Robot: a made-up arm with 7 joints.
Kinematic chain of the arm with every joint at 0, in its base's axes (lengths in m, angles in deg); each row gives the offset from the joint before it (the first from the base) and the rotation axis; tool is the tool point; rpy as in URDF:
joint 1: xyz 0 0 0 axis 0.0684 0.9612 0.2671
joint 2: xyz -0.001 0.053 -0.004 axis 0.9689 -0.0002 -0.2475
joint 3: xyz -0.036 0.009 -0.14 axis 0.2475 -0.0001 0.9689
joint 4: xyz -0.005 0 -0.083 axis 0.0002 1 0
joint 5: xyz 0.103 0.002 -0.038 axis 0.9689 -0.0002 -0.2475
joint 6: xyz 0.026 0 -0.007 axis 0.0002 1 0
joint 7: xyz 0.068 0 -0.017 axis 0.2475 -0.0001 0.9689
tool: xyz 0 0 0 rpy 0 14.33 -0.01
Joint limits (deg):
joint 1: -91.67..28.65
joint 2: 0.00..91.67
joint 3: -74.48..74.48
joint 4: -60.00..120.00
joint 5: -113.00..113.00
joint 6: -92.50..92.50
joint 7: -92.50..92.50
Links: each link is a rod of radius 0.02 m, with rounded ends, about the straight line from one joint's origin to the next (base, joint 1, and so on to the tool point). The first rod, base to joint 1, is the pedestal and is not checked.
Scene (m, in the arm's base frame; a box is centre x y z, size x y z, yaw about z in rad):
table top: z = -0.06
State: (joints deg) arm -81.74 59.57 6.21 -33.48 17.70 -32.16 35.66
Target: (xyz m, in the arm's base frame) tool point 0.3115 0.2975 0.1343
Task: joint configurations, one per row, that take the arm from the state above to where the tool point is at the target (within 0.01 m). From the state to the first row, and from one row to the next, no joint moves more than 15 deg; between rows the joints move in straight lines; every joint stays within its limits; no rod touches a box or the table.
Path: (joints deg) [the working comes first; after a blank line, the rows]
Joints at the target: -79.91 61.70 11.67 40.83 17.97 -2.58 35.66
Straight joint move there: clear.

1: -81.37 60.00 7.30 -18.62 17.75 -26.24 35.66
2: -81.01 60.42 8.39 -3.75 17.81 -20.33 35.66
3: -80.64 60.85 9.49 11.11 17.86 -14.41 35.66
4: -80.28 61.28 10.58 25.97 17.92 -8.49 35.66
5: -79.91 61.70 11.67 40.83 17.97 -2.58 35.66

